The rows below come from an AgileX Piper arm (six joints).
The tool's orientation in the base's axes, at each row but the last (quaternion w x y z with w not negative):
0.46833, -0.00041, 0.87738, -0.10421
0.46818, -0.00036, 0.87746, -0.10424
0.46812, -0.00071, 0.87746, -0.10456
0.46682, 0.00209, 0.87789, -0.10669
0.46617, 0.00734, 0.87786, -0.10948
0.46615, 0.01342, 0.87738, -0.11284
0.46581, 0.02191, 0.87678, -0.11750
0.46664, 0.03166, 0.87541, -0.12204
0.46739, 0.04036, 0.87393, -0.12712
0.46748, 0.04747, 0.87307, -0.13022
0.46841, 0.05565, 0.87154, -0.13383
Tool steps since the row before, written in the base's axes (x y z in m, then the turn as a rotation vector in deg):
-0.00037, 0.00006, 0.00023, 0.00, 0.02, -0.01
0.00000, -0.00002, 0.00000, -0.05, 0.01, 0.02
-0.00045, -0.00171, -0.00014, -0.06, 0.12, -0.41
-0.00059, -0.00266, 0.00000, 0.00, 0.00, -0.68
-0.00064, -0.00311, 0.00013, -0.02, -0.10, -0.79
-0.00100, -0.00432, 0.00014, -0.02, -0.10, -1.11
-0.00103, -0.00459, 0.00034, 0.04, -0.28, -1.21
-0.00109, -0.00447, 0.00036, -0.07, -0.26, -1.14
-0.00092, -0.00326, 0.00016, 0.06, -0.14, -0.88
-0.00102, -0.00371, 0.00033, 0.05, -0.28, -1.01
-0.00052, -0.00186, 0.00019, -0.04, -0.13, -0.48
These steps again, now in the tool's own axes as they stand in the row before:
0.00001, -0.00002, -0.00044, 0.01, 0.02, 0.00
0.00000, -0.00002, 0.00000, 0.01, 0.00, -0.05
0.00054, -0.00169, 0.00002, 0.36, 0.19, 0.15
0.00059, -0.00266, 0.00002, 0.56, 0.13, 0.37
0.00053, -0.00313, 0.00003, 0.67, 0.05, 0.43
0.00080, -0.00436, 0.00002, 0.93, 0.11, 0.60
0.00063, -0.00467, 0.00002, 0.99, -0.04, 0.75
0.00058, -0.00458, 0.00001, 0.99, -0.05, 0.62
0.00054, -0.00335, 0.00002, 0.70, 0.04, 0.55
0.00044, -0.00384, 0.00001, 0.82, -0.07, 0.65
0.00018, -0.00193, 0.00001, 0.42, -0.05, 0.26

